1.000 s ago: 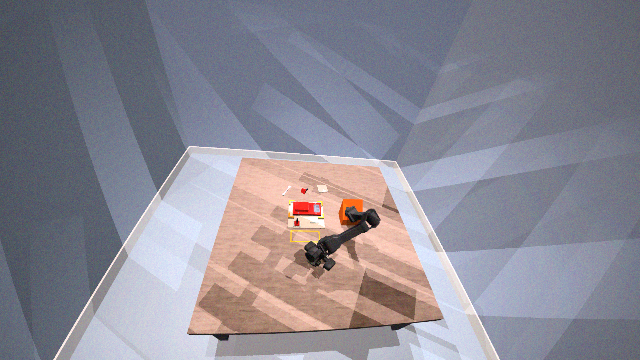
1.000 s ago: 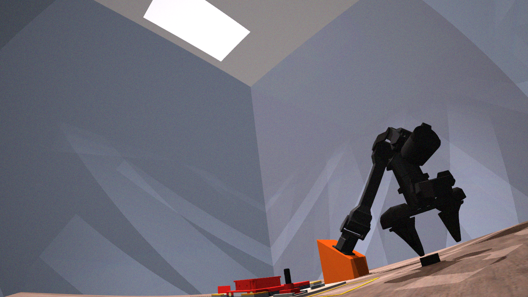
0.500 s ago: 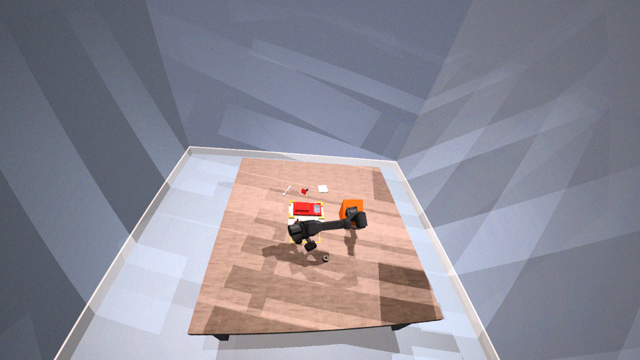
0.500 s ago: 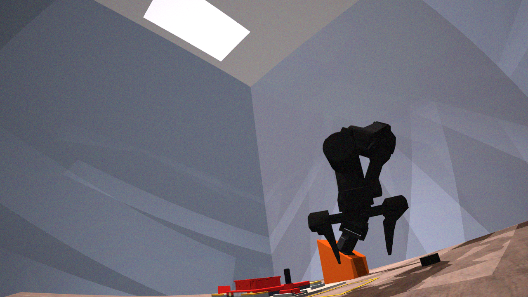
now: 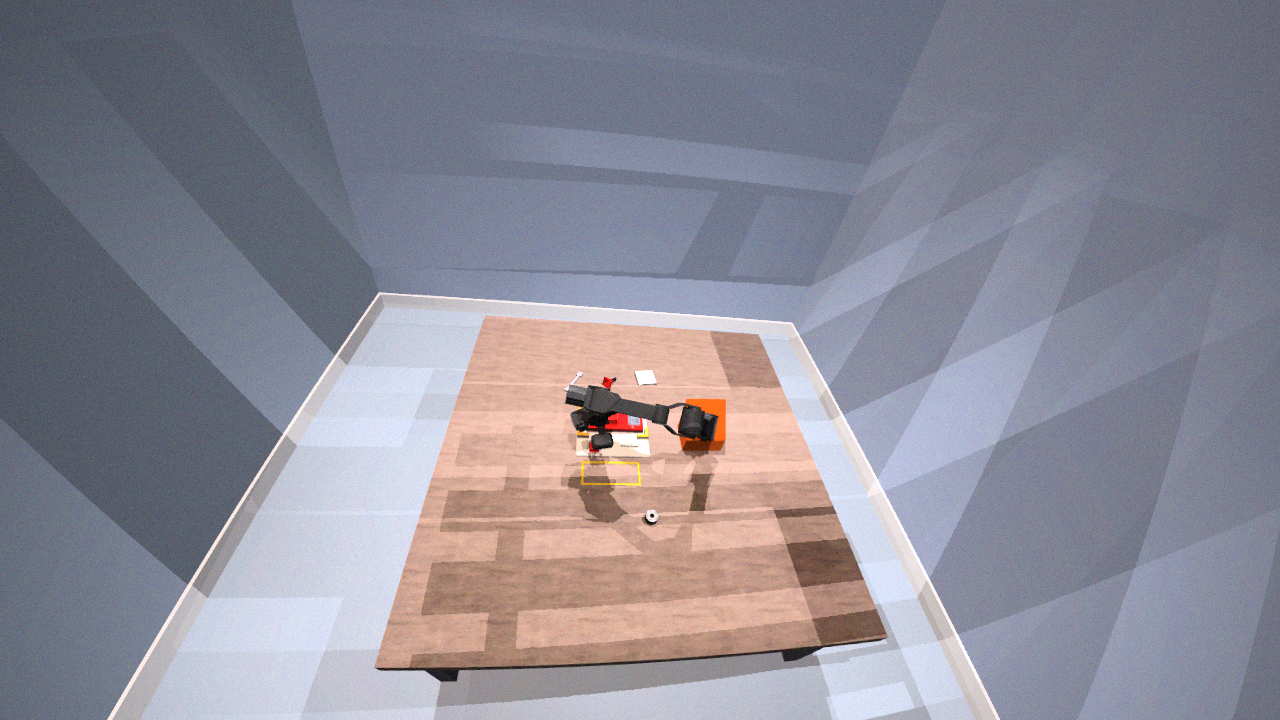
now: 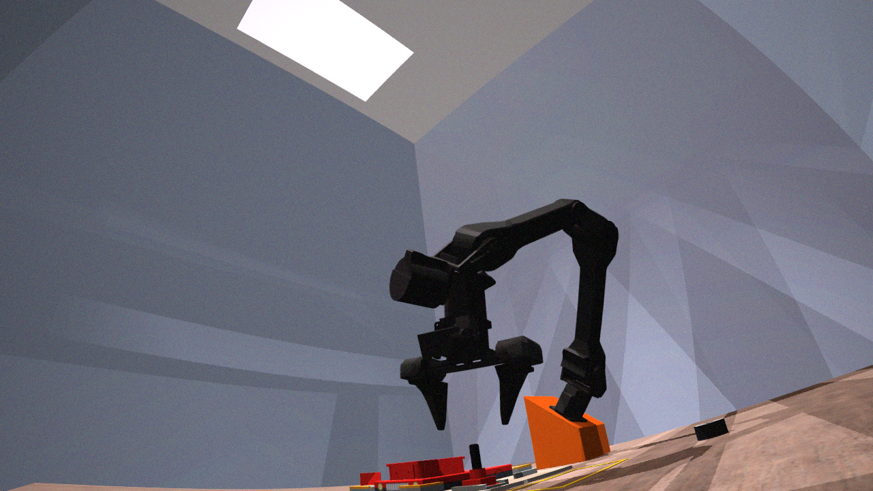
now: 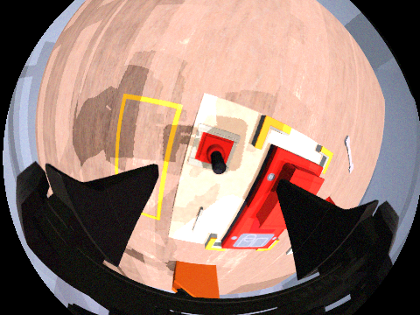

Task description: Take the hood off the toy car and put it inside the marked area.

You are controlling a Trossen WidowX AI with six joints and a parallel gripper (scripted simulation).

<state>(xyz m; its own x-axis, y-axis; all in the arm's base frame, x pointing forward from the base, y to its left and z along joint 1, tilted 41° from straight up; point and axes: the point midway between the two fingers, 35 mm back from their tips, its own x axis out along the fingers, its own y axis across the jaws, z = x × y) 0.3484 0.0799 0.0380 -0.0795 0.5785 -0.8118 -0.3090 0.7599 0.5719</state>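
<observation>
The red hood is 13 cm to the right of my gripper tip, 4 cm below it and 2 cm behind it. The rest, counted from my gripper tip: black wheel: 22 cm to the left, 20 cm behind, 7 cm below; then white plate: 37 cm to the right, 17 cm behind, 8 cm below; then white rod: 30 cm to the right, 11 cm ahead, 8 cm below.
</observation>
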